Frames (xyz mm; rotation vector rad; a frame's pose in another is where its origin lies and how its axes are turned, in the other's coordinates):
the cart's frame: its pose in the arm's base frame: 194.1 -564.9 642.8 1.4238 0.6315 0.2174
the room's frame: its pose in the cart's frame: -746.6 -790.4 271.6 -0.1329 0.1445 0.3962
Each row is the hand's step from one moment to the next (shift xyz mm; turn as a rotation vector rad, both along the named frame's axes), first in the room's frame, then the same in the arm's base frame.
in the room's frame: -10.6 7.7 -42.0 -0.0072 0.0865 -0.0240
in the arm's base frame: -36.3 24.8 0.8 -0.0354 0.0162 0.0812
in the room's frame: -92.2 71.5 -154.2 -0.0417 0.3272 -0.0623
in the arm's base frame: -180.3 57.5 39.8 -0.1263 0.0304 0.3095
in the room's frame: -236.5 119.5 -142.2 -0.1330 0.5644 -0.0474
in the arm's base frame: -288.1 -45.0 73.7 -0.2246 -0.0329 0.5357
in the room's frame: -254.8 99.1 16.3 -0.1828 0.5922 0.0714
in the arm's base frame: -195.9 -176.8 73.2 -0.1897 -0.1540 0.5740
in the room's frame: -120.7 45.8 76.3 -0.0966 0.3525 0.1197
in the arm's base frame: -48.3 -135.3 42.9 -0.0540 -0.1416 0.3535
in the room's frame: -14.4 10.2 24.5 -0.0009 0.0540 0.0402
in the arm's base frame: 3.4 -27.6 11.9 0.0162 -0.0290 0.0586
